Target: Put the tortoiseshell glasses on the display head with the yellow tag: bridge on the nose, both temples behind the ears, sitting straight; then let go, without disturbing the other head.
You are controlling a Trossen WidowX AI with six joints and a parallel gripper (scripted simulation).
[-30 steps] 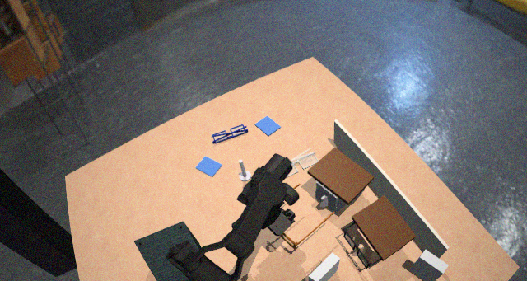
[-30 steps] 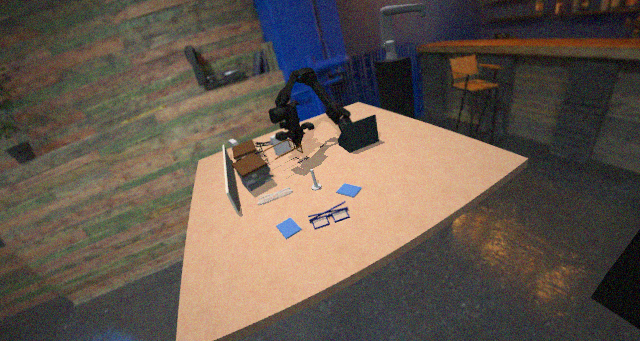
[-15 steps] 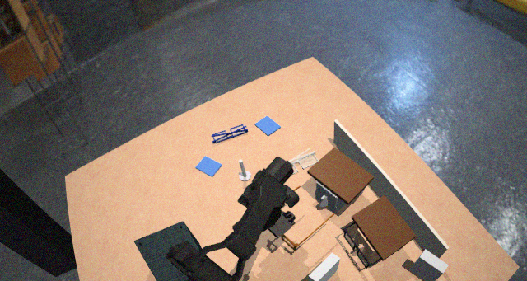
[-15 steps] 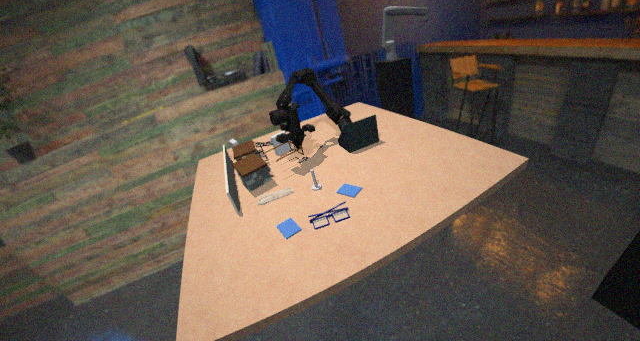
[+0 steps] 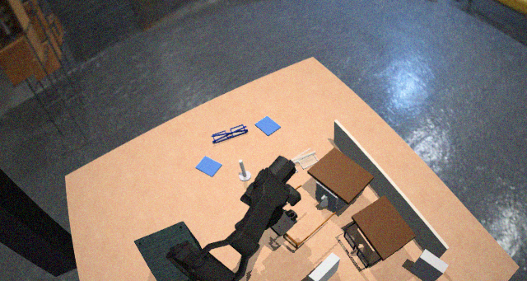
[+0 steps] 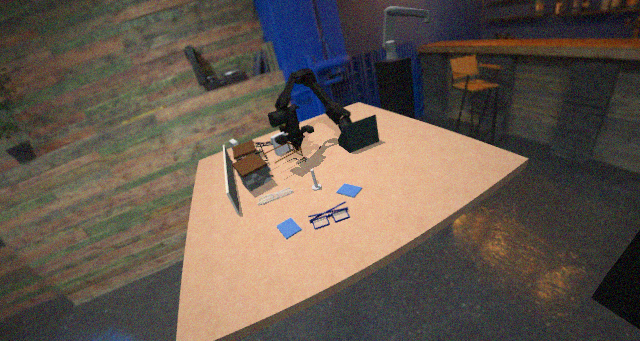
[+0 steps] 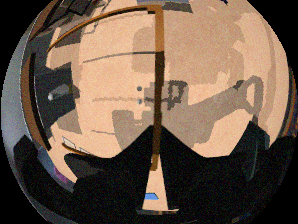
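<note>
Now: the grey display head 220 mm ahead of my gripper tip, 10 mm to the left of it and 10 mm below it. From my gripper tip the other things lie so: short grey post 20 mm ahead, 250 mm to the left, 40 mm below; then long upright panel 350 mm ahead, 100 mm to the right, 10 mm below.
</note>
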